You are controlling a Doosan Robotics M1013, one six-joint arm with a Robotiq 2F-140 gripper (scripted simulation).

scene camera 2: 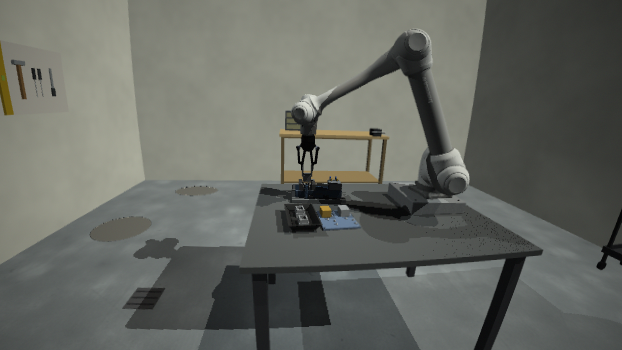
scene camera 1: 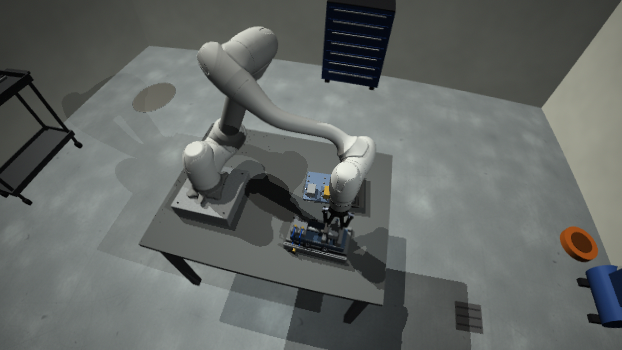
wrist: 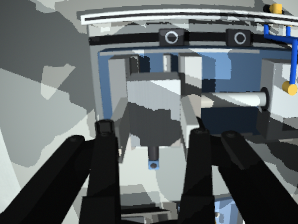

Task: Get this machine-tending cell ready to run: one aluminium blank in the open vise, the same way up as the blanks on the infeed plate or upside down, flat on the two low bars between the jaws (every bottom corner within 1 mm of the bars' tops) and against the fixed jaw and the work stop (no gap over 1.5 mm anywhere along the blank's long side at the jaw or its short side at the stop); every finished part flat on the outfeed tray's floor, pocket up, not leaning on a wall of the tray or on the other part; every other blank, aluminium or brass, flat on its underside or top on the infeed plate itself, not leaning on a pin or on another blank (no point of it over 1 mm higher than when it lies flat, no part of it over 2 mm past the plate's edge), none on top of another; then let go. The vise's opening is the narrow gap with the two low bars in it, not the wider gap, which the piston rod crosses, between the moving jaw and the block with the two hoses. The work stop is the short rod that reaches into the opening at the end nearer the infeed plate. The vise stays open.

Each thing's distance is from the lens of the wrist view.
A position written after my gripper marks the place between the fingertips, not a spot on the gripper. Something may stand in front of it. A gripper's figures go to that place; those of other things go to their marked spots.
my gripper (wrist: 154,110): 22 cm
piston rod (wrist: 221,99): 27 cm
